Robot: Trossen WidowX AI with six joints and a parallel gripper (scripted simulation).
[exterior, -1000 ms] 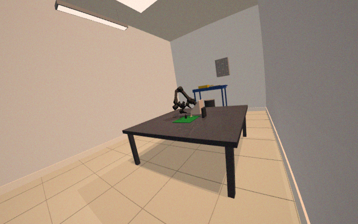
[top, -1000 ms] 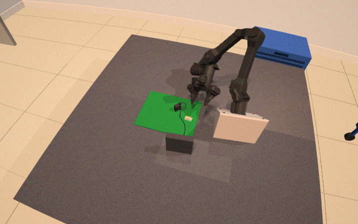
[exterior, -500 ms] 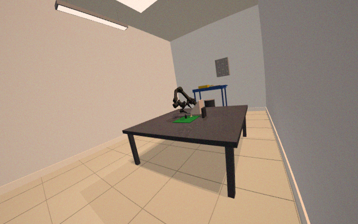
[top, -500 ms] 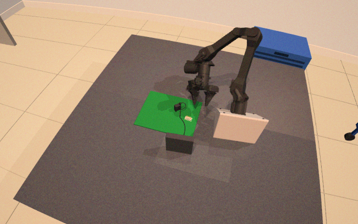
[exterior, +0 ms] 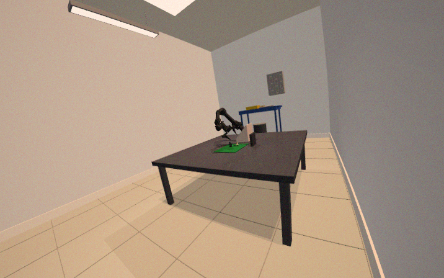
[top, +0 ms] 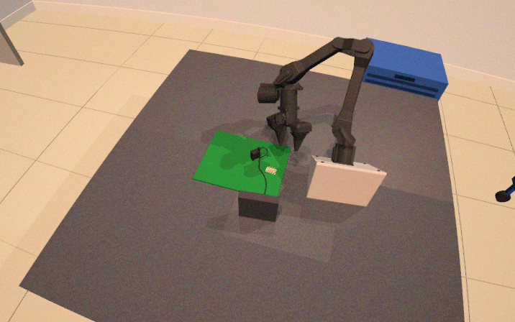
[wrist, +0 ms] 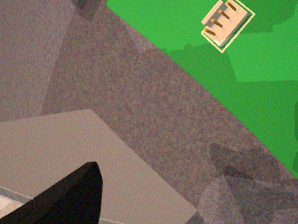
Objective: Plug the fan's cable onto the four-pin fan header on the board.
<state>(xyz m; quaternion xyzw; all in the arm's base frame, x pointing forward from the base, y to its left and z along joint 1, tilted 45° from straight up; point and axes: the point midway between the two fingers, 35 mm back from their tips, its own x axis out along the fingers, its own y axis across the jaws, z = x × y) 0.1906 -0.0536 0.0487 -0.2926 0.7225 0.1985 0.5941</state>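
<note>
The black plug is 12 cm ahead of my gripper tip, 6 cm below it and 1 cm to the left of it. Also, from my gripper tip: green board: 15 cm ahead, 9 cm below, 4 cm to the left; then dark grey fan block: 23 cm to the left, 5 cm ahead, 2 cm below.
</note>
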